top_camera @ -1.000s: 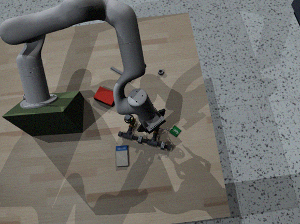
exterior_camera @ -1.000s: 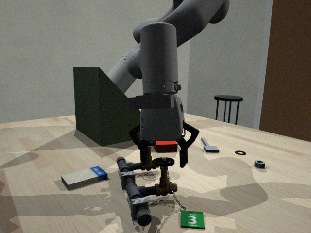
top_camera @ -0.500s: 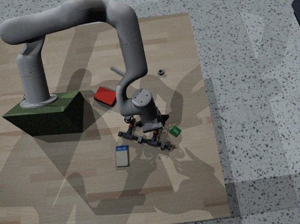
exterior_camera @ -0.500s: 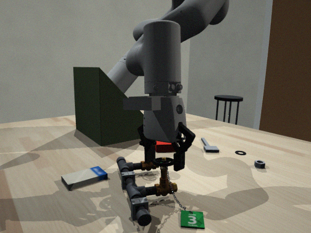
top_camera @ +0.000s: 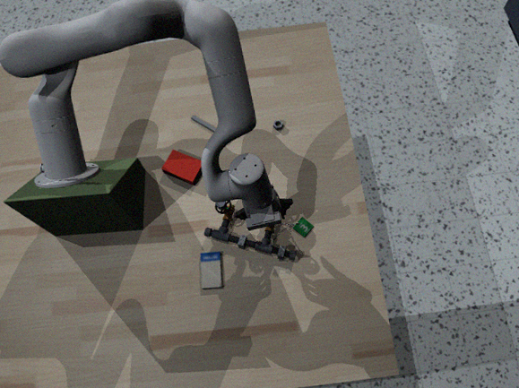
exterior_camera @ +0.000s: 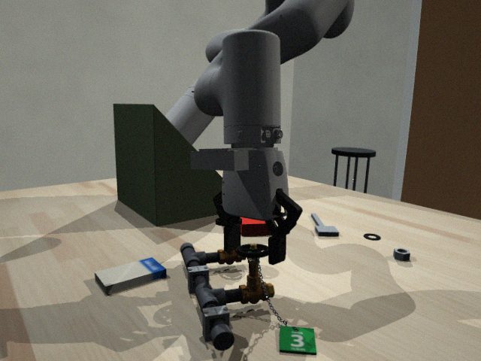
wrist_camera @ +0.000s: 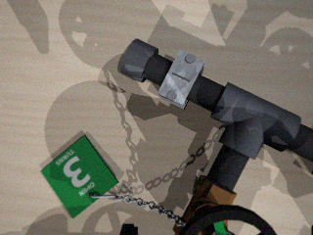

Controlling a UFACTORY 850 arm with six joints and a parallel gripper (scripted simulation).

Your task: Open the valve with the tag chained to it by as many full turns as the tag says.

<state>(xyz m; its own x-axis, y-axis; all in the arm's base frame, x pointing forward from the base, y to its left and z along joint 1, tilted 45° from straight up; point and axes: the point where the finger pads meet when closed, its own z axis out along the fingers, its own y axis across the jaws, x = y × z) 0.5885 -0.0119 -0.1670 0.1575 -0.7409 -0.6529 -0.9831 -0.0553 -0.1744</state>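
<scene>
My hand is 100 mm short of the green tag and 90 mm above it. From my hand the other things lie so: red block: 280 mm behind, 220 mm to the left, 80 mm below; grey-and-blue block: 180 mm behind, 130 mm to the right, 80 mm below; grey bar tool: 180 mm behind, 370 mm to the left, 90 mm below.
</scene>
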